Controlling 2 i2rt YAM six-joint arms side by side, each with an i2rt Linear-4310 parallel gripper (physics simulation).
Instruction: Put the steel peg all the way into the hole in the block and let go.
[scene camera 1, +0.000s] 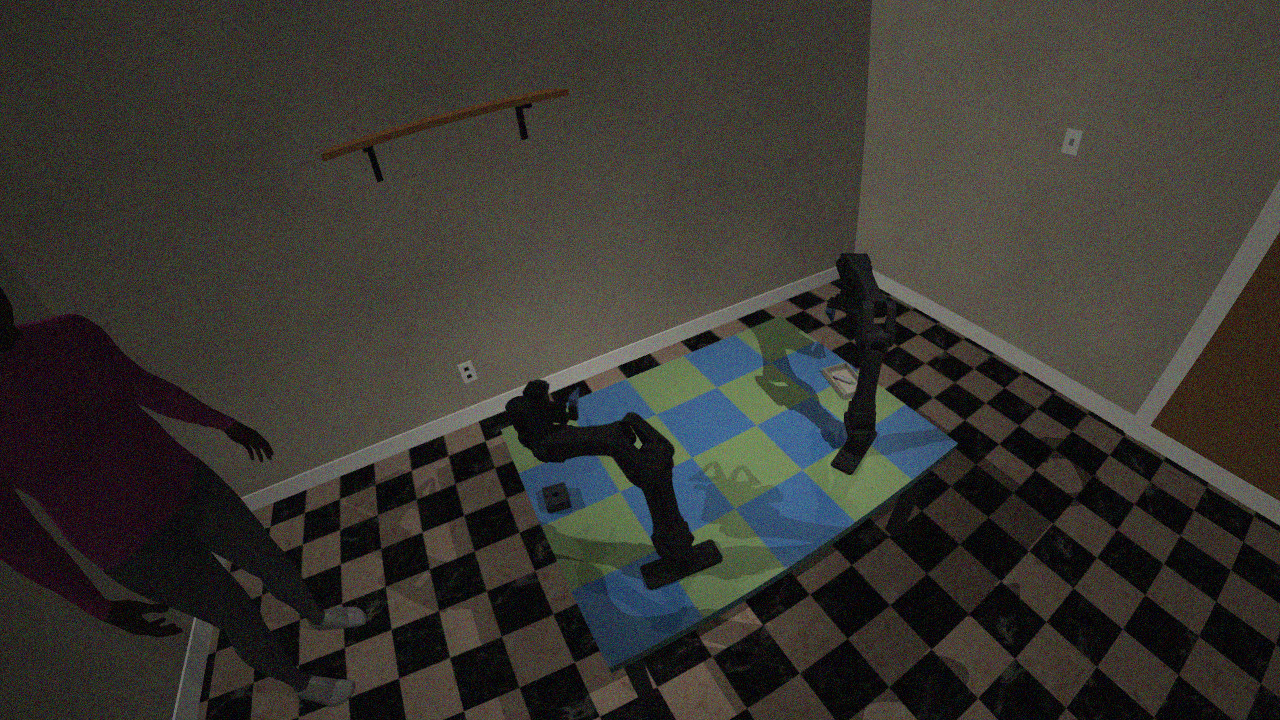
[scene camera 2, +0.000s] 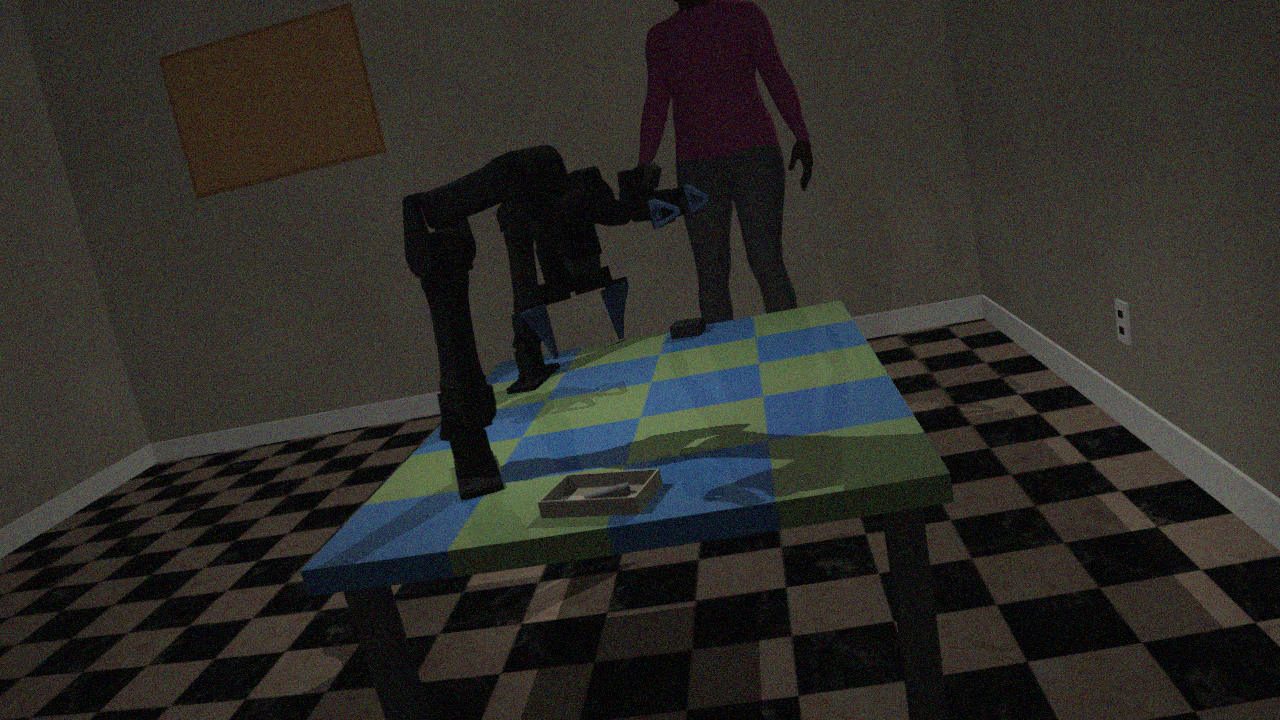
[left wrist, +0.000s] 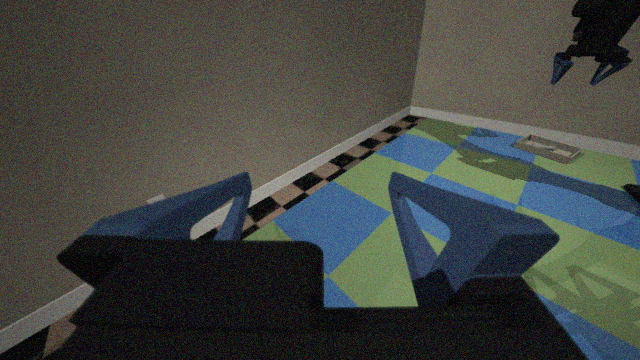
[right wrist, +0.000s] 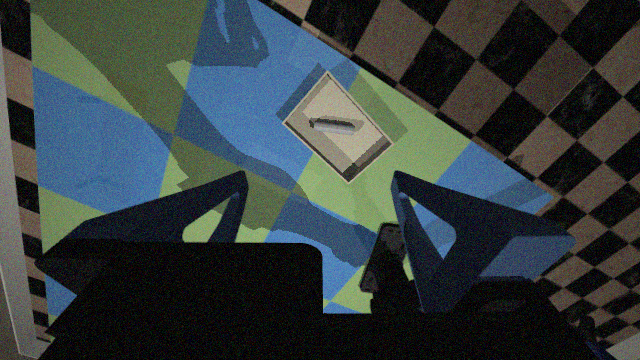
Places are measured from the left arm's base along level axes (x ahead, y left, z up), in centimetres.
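Where they show: left gripper, fingertip midpoint: (scene camera 1: 561, 386) (scene camera 2: 694, 204) (left wrist: 320, 179); right gripper, fingertip midpoint: (scene camera 1: 846, 326) (scene camera 2: 589, 348) (left wrist: 571, 84) (right wrist: 319, 179); left arm's base, link origin: (scene camera 1: 681, 565) (scene camera 2: 534, 379); right arm's base, link origin: (scene camera 1: 854, 449) (scene camera 2: 478, 476) (right wrist: 384, 260).
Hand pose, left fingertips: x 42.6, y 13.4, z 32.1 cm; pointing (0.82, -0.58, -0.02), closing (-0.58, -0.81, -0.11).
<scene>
Each offset is from my left fingertips to the centre of the thing. Level surfaces: height alone.
The steel peg {dx -3.9, dy -92.5, dz -31.0 cm} (scene camera 1: 842, 378) (scene camera 2: 608, 491) (left wrist: 545, 147) (right wrist: 333, 126) lies on its side in a shallow beige tray {dx -4.9, dy -92.4, dz -30.9 cm} (scene camera 2: 586, 508) (right wrist: 312, 141). The dark square block {dx -9.4, dy +10.7, dz -30.6 cm} (scene camera 1: 555, 497) (scene camera 2: 687, 327) sits near the table's left edge in scene camera 1, with a dark hole in its top. My right gripper (scene camera 2: 588, 347) (left wrist: 571, 84) (right wrist: 319, 179) is open and empty, high above the table on the tray's side. My left gripper (scene camera 2: 680, 205) (left wrist: 320, 179) is open and empty, raised above the table on the block's side. The block does not show in either wrist view.
The table {dz -32.1 cm} (scene camera 1: 716, 429) (scene camera 2: 832, 402) has a blue and green checked top. A person (scene camera 1: 89, 429) (scene camera 2: 725, 98) stands beyond the block's end. A wall with a wooden handrail (scene camera 1: 447, 118) runs along the table's far side in scene camera 1.
</scene>
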